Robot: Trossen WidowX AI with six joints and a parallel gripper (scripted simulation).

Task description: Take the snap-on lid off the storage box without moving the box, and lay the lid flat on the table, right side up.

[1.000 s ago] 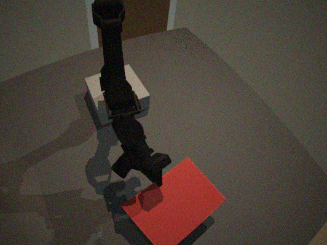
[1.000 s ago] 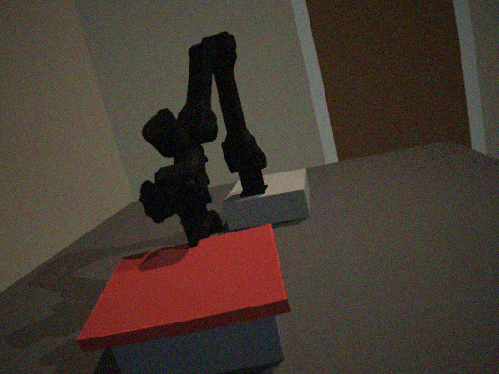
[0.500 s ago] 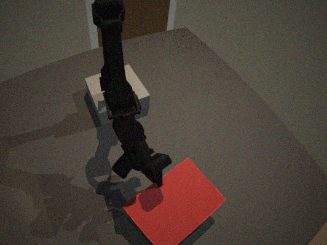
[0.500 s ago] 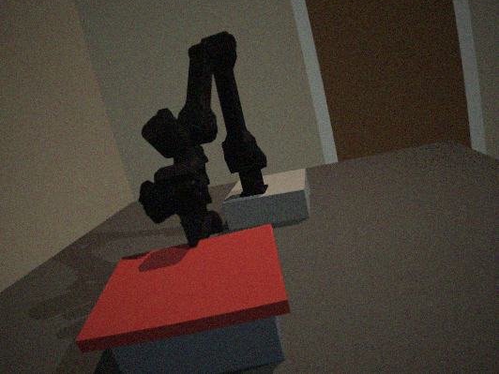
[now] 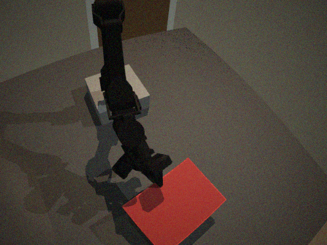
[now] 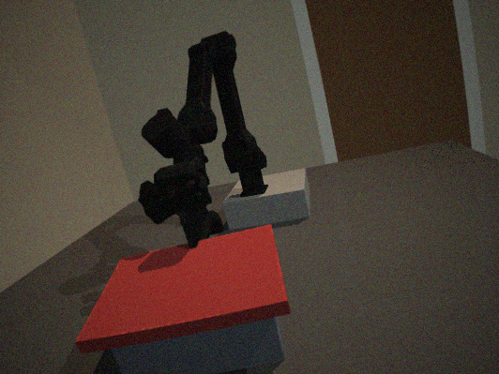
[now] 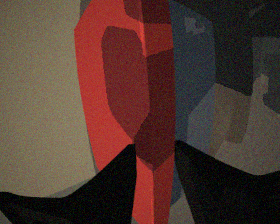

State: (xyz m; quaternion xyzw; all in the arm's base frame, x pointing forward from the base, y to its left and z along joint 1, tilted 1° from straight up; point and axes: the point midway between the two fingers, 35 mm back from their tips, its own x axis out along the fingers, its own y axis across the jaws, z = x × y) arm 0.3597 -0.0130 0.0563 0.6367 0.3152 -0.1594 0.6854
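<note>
My gripper tip is now 7 cm short of the red lid and 2 cm to the right of it. From my gripper tip the other things lie so: grey storage box: 7 cm ahead, 1 cm to the left, 6 cm below.
</note>
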